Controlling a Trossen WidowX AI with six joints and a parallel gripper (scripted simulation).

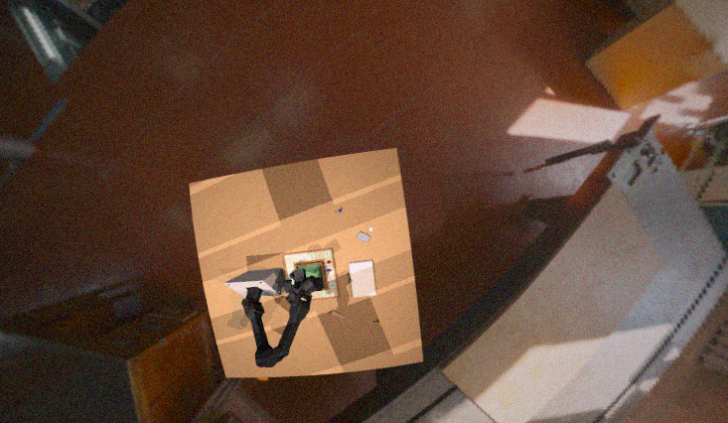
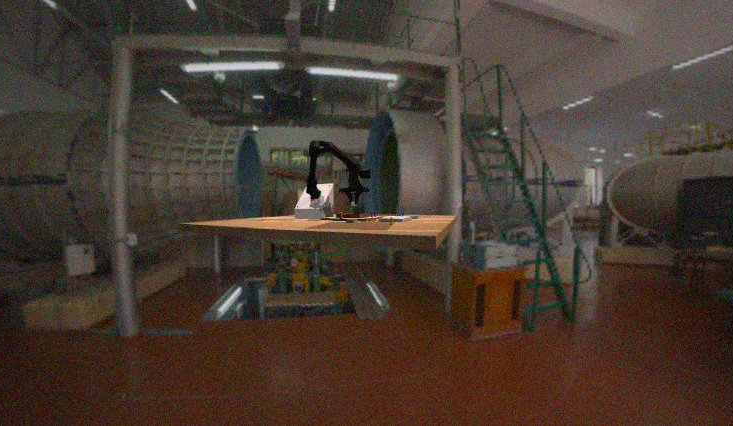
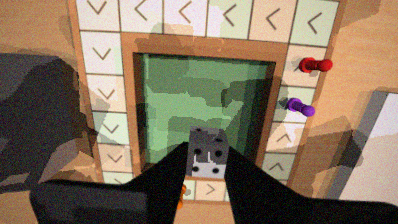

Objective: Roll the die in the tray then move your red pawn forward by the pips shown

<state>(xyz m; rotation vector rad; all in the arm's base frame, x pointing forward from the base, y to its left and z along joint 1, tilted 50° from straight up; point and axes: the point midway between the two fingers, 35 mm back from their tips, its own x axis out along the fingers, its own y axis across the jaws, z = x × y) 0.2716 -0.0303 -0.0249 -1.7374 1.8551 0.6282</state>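
Now: the red pawn 110 mm ahead of my gripper tip, 60 mm to the left of it and 60 mm below it. Also, from my gripper tip: purple pawn (110 mm ahead, 60 mm below, 20 mm to the left); then green tray (80 mm below); then die (right at my gripper tip).
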